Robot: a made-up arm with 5 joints. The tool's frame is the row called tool. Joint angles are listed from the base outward.
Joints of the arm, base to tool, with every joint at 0 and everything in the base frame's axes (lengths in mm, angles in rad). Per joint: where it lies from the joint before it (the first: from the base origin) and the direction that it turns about. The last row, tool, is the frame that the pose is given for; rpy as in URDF.
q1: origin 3.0 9.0 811.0 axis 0 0 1
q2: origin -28.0 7.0 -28.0 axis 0 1 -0.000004
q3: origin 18.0 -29.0 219.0 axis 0 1 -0.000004
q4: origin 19.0 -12.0 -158.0 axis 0 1 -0.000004
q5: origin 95.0 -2.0 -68.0 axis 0 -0.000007 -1
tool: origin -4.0 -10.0 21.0 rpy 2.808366 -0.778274 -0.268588
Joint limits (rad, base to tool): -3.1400..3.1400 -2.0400..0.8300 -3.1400..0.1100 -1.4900..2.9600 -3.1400..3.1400
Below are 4 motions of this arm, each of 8 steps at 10 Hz.
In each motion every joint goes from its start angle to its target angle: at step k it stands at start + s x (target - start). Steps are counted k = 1, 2, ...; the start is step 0. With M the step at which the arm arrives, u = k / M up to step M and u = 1 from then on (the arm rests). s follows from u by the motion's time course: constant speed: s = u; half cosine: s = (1 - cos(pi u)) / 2; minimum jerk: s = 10 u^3 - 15 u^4 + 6 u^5.
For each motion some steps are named. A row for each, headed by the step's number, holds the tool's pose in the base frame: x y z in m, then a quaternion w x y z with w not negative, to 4 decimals.
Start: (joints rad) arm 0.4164 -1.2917 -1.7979 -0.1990 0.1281
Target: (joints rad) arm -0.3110 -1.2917 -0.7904 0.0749 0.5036
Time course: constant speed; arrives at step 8
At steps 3, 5, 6, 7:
3: -0.2412 -0.0714 1.0856 0.3219 0.1507 0.3057 -0.8833
5: -0.1883 -0.0276 1.0860 0.2235 0.0263 0.3579 -0.9062
6: -0.1596 -0.0138 1.0794 0.1688 -0.0299 0.3936 -0.9032
7: -0.1312 -0.0053 1.0683 0.1117 -0.0806 0.4346 -0.8900

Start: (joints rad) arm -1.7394 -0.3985 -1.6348 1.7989 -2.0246
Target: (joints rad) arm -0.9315 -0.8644 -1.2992 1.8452 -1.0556
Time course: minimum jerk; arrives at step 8
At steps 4, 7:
4: -0.0134 -0.0956 1.0498 0.2827 0.8673 -0.0470 0.4071
7: -0.0034 -0.0578 1.0309 0.2814 0.8378 -0.0961 0.4579

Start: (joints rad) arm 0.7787 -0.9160 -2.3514 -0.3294 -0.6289
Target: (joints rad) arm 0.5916 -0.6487 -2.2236 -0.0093 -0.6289
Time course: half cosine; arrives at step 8
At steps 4, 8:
4: -0.1837 -0.2035 1.1472 0.2068 0.3841 0.2312 -0.8696
8: -0.1409 -0.1436 1.1963 0.1709 0.2421 0.1470 -0.9437

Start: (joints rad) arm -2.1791 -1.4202 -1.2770 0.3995 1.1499
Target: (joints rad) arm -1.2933 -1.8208 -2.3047 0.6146 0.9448
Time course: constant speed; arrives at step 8
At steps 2, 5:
2: 0.0816 0.2999 1.0547 0.2936 -0.4270 -0.2776 0.8090
5: -0.0122 0.4238 0.9673 0.1067 -0.3924 -0.1279 0.9046

